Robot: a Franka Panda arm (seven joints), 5 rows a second.
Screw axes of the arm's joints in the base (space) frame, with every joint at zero. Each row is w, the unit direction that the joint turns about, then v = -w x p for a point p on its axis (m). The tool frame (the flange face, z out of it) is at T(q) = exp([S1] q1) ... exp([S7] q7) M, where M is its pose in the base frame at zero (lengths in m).
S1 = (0, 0, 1, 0, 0, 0)
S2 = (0, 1, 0, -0.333, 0, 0)
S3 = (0, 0, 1, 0, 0, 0)
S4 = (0, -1, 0, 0.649, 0, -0.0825)
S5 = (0, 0, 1, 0, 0, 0)
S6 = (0, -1, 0, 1.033, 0, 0)
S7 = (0, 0, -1, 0, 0.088, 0)
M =
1 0 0 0.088
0 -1 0 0
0 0 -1 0.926
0 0 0 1
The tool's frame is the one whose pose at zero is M.
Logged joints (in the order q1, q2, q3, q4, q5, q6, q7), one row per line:
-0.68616, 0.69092, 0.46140, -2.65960, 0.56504, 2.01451, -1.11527
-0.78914, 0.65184, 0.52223, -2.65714, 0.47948, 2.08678, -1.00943
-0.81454, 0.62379, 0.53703, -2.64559, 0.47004, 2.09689, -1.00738
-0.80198, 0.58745, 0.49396, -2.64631, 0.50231, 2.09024, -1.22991
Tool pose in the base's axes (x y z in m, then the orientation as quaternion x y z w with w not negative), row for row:
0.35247, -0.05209, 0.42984, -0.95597, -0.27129, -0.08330, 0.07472
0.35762, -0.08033, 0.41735, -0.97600, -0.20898, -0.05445, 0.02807
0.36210, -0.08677, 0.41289, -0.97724, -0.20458, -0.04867, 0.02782
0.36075, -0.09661, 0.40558, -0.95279, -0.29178, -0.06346, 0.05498
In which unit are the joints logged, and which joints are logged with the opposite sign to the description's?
The joints are logged in radians. Opposite sign: q2.
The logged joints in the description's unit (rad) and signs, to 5 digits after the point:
-0.68616, -0.69092, 0.46140, -2.65960, 0.56504, 2.01451, -1.11527
-0.78914, -0.65184, 0.52223, -2.65714, 0.47948, 2.08678, -1.00943
-0.81454, -0.62379, 0.53703, -2.64559, 0.47004, 2.09689, -1.00738
-0.80198, -0.58745, 0.49396, -2.64631, 0.50231, 2.09024, -1.22991

